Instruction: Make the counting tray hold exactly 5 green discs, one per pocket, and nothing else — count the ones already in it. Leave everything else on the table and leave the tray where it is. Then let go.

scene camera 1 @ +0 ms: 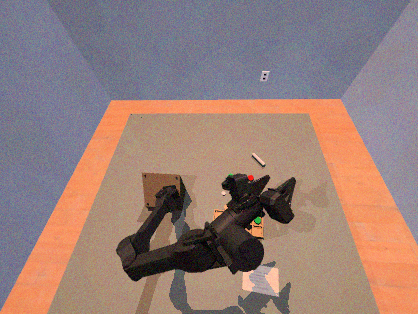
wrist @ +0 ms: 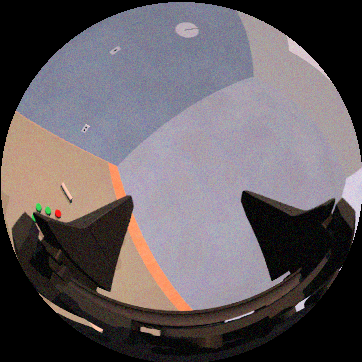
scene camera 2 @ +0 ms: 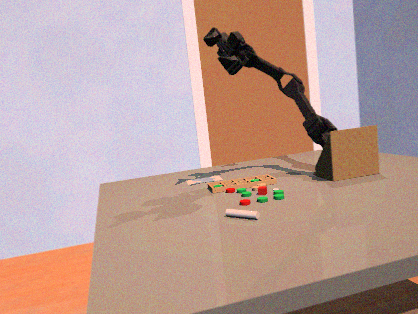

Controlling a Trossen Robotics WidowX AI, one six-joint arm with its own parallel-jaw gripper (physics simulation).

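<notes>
The wooden counting tray is partly hidden by the arm in scene camera 1. In scene camera 2, one green disc is in its left end pocket and another green disc is farther right in it; the other pockets are too small to read surely. Several loose green discs lie beside the tray, with a red disc, another red disc and a red block. My gripper is open and empty, high above the table.
A white cylinder lies beyond the loose discs. A small white piece is near them. A printed sheet lies on the tray's other side. A brown block stands at the arm's base.
</notes>
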